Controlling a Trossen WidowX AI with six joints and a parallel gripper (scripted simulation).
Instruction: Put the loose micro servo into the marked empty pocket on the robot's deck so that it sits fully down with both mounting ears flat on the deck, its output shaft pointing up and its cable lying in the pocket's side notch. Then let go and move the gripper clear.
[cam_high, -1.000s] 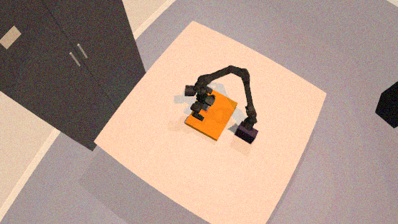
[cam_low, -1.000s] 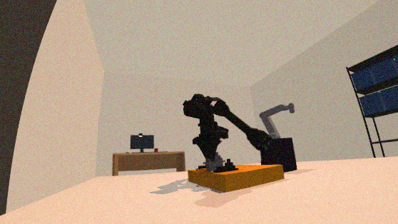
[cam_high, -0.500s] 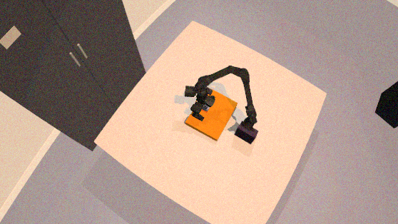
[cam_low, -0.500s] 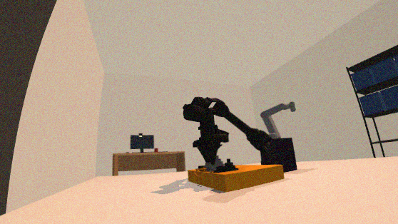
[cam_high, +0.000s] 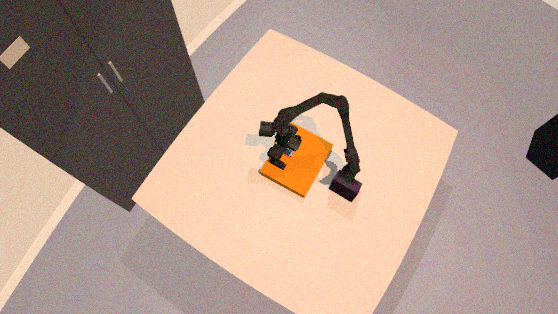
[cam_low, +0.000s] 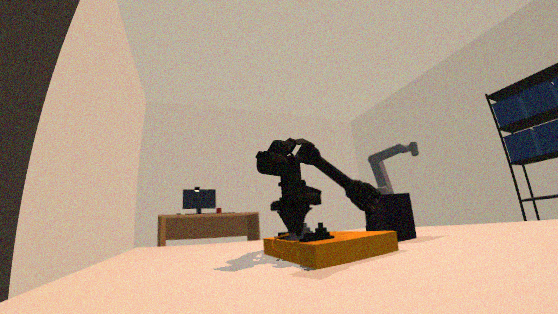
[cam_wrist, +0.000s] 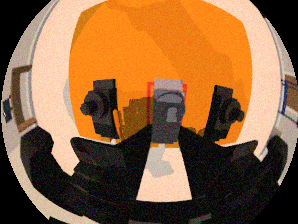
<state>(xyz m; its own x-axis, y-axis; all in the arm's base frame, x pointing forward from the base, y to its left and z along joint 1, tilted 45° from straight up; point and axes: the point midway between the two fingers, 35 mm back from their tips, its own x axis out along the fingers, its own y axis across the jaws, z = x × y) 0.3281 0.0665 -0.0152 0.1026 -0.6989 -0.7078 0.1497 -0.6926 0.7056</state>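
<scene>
The orange deck lies 120 mm behind my gripper tip, 30 mm below it and 20 mm to the right of it.
</scene>
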